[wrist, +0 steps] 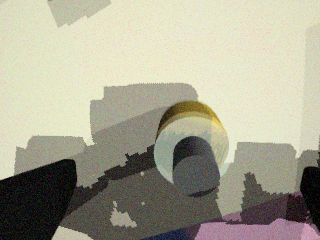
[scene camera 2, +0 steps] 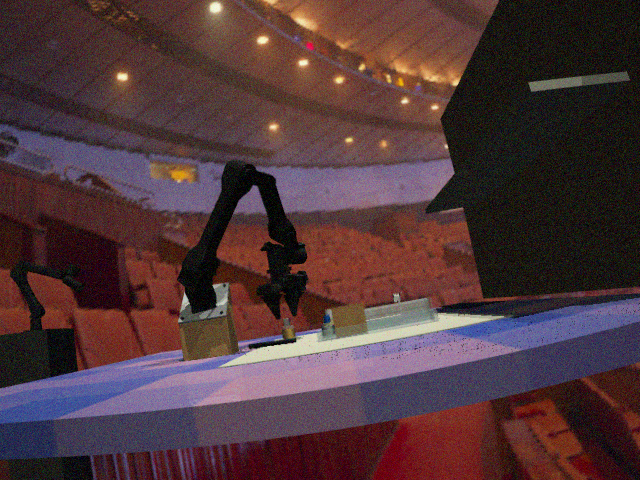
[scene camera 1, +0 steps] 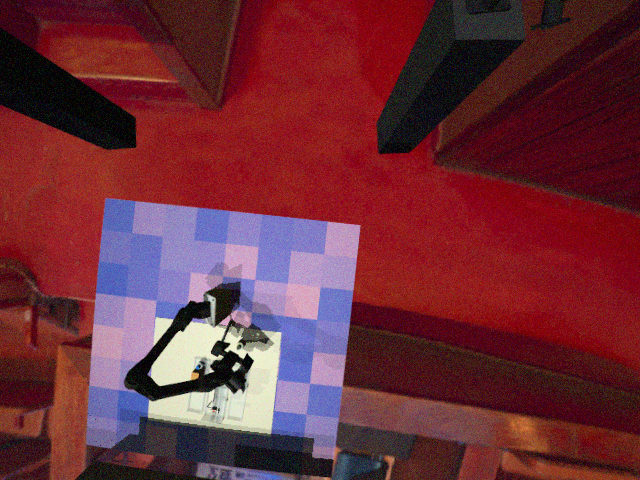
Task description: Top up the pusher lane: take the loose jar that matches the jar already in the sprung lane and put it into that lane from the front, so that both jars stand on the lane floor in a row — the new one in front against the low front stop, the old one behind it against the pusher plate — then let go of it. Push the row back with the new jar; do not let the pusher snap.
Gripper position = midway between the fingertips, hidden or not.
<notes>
My gripper [scene camera 2: 287, 318] is open, holding nothing. Also in view: a clear glass jar [wrist: 192, 150], a clear lane rack [scene camera 2: 392, 309] and a cream mat [scene camera 1: 263, 346].
My gripper is seen too in the wrist view [wrist: 189, 175]. The cream mat shows as well in the wrist view [wrist: 92, 88] and in scene camera 2 [scene camera 2: 308, 344].
</notes>
